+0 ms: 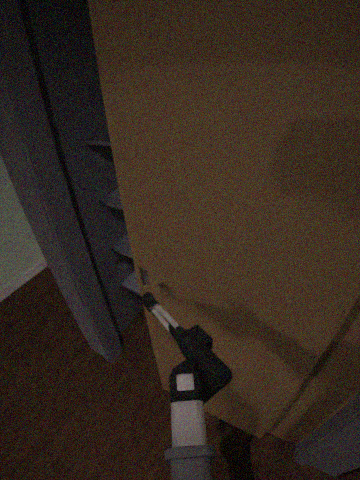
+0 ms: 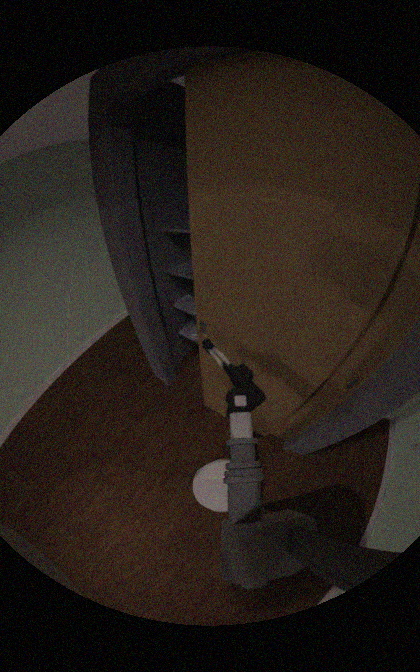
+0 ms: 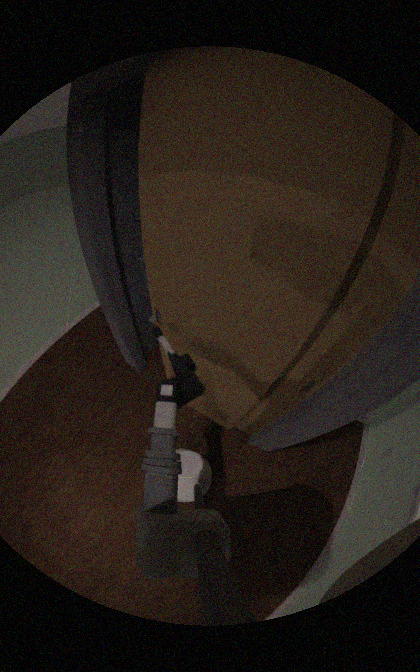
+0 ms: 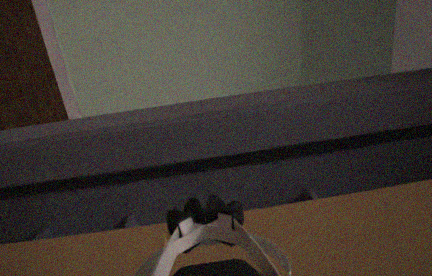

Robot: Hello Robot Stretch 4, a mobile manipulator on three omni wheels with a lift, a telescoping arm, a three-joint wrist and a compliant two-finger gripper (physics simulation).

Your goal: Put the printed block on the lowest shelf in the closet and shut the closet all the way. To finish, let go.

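Places are measured from the robot's base along level axes (x down, y right, z back), in metres.
Where they show: gripper, fingertip midpoint: (image 1: 145,297) (image 4: 204,212).
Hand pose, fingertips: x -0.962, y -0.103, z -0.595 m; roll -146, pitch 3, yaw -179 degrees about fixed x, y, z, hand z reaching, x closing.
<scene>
After its pixels a point has its place.
The closet (image 1: 30,150) @(x -1.347, y -0.469, z -0.914 m) (image 2: 112,215) (image 3: 90,215) (image 4: 200,120) @(x -0.957, y -0.475, z -0.905 m) has a dark grey frame and an orange-brown door (image 1: 225,175) @(x -1.344, y 0.107, z -0.554 m) (image 2: 280,225) (image 3: 225,225) (image 4: 350,235) @(x -1.115, y -0.079, z -0.671 m). The door covers most of the front; a narrow opening shows at its left edge. Ends of several shelves show there, with the lowest shelf (image 1: 132,282) @(x -0.379, y -0.304, z -1.244 m) (image 2: 189,331) near the gripper. My gripper (image 1: 149,300) @(x -0.962, y -0.103, z -0.595 m) (image 2: 207,344) (image 3: 157,331) (image 4: 204,212) @(x -0.962, y -0.103, z -0.595 m) is shut, with nothing visible between its fingertips. It is at the door's left edge, just below a small recessed handle (image 1: 144,276) @(x -0.941, y -0.115, z -0.708 m) (image 2: 202,327). The printed block does not show.
A second orange-brown panel (image 2: 377,345) lies right of a dark seam, beside the grey right frame (image 1: 330,440) @(x -0.437, y 0.526, z -0.255 m) (image 2: 345,410). A pale green wall (image 1: 12,235) @(x -0.459, y -1.431, z -1.807 m) (image 2: 50,280) (image 4: 200,55) @(x -0.991, y -1.597, z -1.542 m) stands at the left. A white round object (image 2: 210,485) (image 3: 187,475) is below my arm, over the brown floor (image 2: 115,450).
</scene>
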